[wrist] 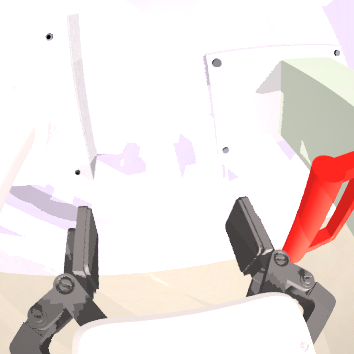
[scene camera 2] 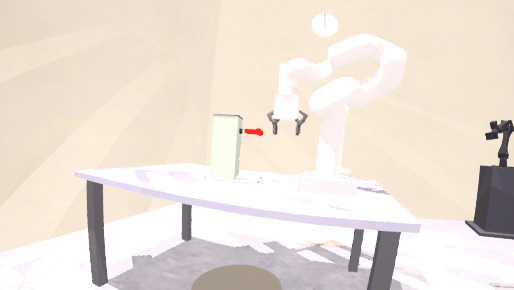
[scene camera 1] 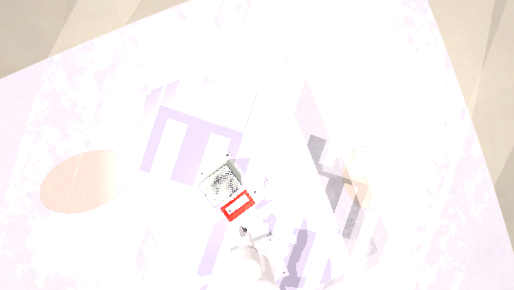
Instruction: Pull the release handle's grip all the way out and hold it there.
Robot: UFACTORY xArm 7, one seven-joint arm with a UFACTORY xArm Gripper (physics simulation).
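The release handle has a red rectangular grip [scene camera 1: 242,210] [scene camera 2: 254,132] [wrist: 312,215]. It sticks out sideways from near the top of an upright pale green box [scene camera 1: 220,184] [scene camera 2: 226,147] [wrist: 315,110]. The grip stands close to the box, with a small black collar [scene camera 2: 241,131] between them. My gripper [scene camera 1: 243,230] [scene camera 2: 286,133] [wrist: 164,216] is open and empty. It hangs at about the grip's height, on the robot-base side, apart from it. In the wrist view the grip is outside the fingers, beyond the right one, and is partly cut off by the frame's edge.
The box stands on a white bolted plate [wrist: 240,100] on the white table [scene camera 2: 300,202]. My arm's white base [scene camera 2: 327,184] stands on the same table. A round tan disc [scene camera 1: 82,182] shows at the left. A dark pedestal [scene camera 2: 502,200] with a black arm stands beyond the table.
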